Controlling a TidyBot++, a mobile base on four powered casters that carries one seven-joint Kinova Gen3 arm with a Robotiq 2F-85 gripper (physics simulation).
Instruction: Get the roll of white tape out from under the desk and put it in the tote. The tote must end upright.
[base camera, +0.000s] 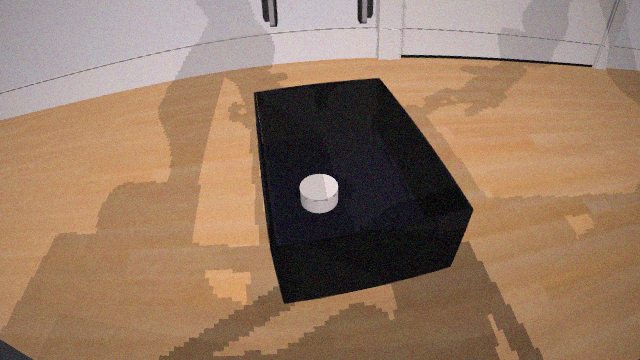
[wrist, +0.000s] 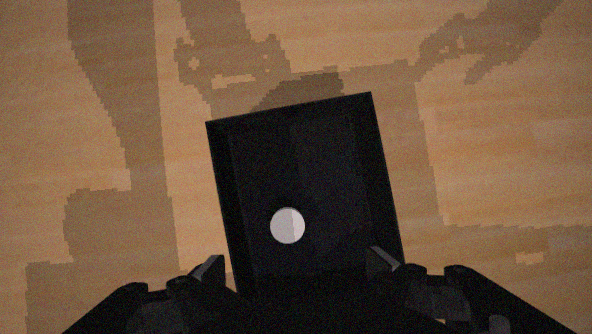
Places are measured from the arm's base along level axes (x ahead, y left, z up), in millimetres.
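Pixels of known places: gripper, fingertip midpoint: (base camera: 318, 22) (wrist: 296, 267).
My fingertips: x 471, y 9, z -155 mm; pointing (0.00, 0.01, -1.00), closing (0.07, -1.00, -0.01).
Note:
Ahead of a thing's pixels: the offset from my fingertips to its middle. Level surfaces: height alone.
The roll of white tape {dx -17, dy +7, dz -226 mm} (base camera: 319, 193) (wrist: 287, 225) lies flat on the floor of the black tote, towards the tote's near end and left side in the base camera view. The black tote {dx -9, dy -24, dz -191 mm} (base camera: 370, 260) (wrist: 222, 200) stands upright on the wooden floor with its open top facing up. My gripper (wrist: 296, 267) is open and empty, high above the tote in the wrist view, with its fingers spread wide at the bottom of that view. The gripper does not show in the base camera view. The near end of the tote is hidden behind the gripper in the wrist view.
White cabinet fronts (base camera: 320, 47) with dark handles stand behind the tote. Shadows of the arm and other shapes fall on the wooden floor {dz -242 mm} (base camera: 225, 200) (wrist: 500, 175) around the tote. The desk does not show in either view.

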